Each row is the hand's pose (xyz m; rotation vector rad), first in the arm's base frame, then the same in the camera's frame.
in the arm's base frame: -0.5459 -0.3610 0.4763 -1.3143 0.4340 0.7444
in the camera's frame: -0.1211 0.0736 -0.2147 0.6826 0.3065 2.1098
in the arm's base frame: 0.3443 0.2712 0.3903 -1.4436 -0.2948 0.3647
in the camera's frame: 0.1152 1.0377 0.2482 0.5786 0.1368 1.3746
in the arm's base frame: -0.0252 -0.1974 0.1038 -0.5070 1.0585 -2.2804
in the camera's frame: -0.3589 0.6558 -0.0118 -1.4977 2.0861 0.1248
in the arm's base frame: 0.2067 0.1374 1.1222 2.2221 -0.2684 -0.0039
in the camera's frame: 0.7241 0.7875 -0.1248 -1.8816 -1.3699 1.2299
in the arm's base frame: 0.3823 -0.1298 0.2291 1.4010 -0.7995 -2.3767
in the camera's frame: -0.1860 1.0478 -0.0638 -0.2806 1.6231 -2.1510
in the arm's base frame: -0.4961 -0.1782 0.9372 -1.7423 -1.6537 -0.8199
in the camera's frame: 0.3770 0.0828 -0.2282 -0.2149 -0.2857 -0.0229
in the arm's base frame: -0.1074 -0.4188 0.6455 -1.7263 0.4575 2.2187
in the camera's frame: 0.0456 0.4750 -0.4028 0.6600 -1.4507 2.5537
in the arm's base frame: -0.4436 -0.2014 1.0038 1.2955 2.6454 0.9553
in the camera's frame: 0.4331 0.1226 -0.2829 -0.2274 -0.7616 -0.8260
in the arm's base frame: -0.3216 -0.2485 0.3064 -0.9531 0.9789 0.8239
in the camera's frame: -0.2158 0.3308 -0.0854 0.8044 0.7414 2.5520
